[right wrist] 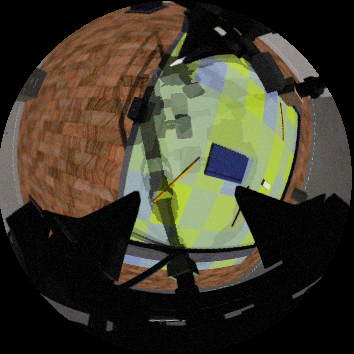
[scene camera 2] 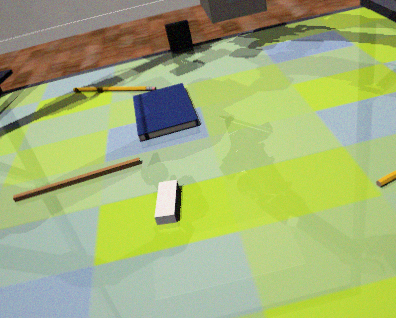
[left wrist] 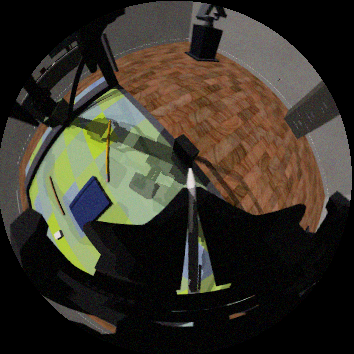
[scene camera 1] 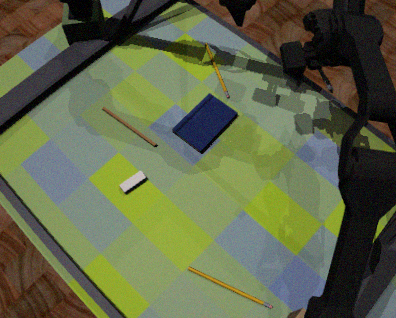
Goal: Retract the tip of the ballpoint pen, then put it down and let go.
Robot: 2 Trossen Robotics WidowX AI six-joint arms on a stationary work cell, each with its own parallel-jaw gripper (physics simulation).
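Places are measured from the left arm's base along level axes (x up, y right, z ahead), in millimetres.
Where they show: left gripper, fingertip midpoint: (right wrist: 181,60) (left wrist: 190,191) (scene camera 1: 314,59); right gripper, fingertip midpoint: (right wrist: 188,193) (left wrist: 64,93) (scene camera 1: 246,14); left arm's base at its link origin: (right wrist: 297,89); right arm's base at its link origin: (right wrist: 183,276) (left wrist: 51,109) (scene camera 1: 80,10).
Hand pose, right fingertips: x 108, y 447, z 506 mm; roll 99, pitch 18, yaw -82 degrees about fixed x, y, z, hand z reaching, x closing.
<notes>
Each offset is from my right fingertips to the top centre of the thing.
The ballpoint pen {dx -26, dy +12, dz -202 mm} (scene camera 1: 325,80) (left wrist: 190,180) (right wrist: 177,61) has a dark body and a white tapered end. My left gripper (left wrist: 190,191) is shut on it above the table's far edge area. In the left wrist view the white end sticks out past the fingertips and the body runs back between the fingers. I cannot tell whether the writing tip is out or in; the pen's rear part is hidden. In scene camera 1 the pen slants downward below the gripper. My right gripper (right wrist: 188,193) is open and empty, above the table and apart from the pen. The pen does not show in scene camera 2.
A blue book {dx -201, dy -173, dz -34 mm} (scene camera 1: 205,123) (scene camera 2: 166,111) lies mid-table. A yellow pencil {dx -206, dy -27, dz +50 mm} (scene camera 1: 218,71) (scene camera 2: 115,89) lies behind it, another {dx -206, dy -438, dz -327 mm} (scene camera 1: 230,287) in front. A brown stick {dx -206, dy -302, dz +100 mm} (scene camera 1: 129,127) (scene camera 2: 77,180) and white eraser {dx -201, dy -400, dz -14 mm} (scene camera 1: 133,182) (scene camera 2: 167,202) lie nearby. A black block (scene camera 1: 293,57) (scene camera 2: 179,36) stands at the edge.
</notes>
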